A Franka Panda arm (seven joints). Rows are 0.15 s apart.
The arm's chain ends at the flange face. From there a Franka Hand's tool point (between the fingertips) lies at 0.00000 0.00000 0.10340 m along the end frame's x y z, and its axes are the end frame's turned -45 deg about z.
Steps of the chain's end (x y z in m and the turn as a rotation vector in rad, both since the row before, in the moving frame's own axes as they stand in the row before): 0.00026 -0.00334 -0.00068 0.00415 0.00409 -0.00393; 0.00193 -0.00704 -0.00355 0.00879 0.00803 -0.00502; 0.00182 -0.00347 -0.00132 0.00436 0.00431 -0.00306; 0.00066 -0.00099 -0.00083 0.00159 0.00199 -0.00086; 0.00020 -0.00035 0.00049 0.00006 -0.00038 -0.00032; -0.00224 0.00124 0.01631 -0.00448 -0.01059 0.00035; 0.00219 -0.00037 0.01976 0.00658 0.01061 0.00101; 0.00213 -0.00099 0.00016 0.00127 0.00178 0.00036; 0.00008 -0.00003 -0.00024 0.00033 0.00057 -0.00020
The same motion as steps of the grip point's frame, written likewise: 0.00315 -0.00218 -0.00068 0.00004 0.00583 -0.00393; 0.00757 -0.00367 -0.00356 0.00054 0.01189 -0.00502; 0.00437 -0.00117 -0.00132 0.00004 0.00613 -0.00306; 0.00143 -0.00020 -0.00083 -0.00028 0.00253 -0.00086; 0.00037 -0.00014 0.00049 0.00031 -0.00023 -0.00032; -0.00356 -0.00115 0.01630 0.00432 -0.01066 0.00035; 0.00307 0.00158 0.01975 -0.00285 0.01216 0.00101; 0.00243 0.00084 0.00016 -0.00036 0.00216 0.00036; 0.00014 0.00005 -0.00024 -0.00017 0.00064 -0.00020
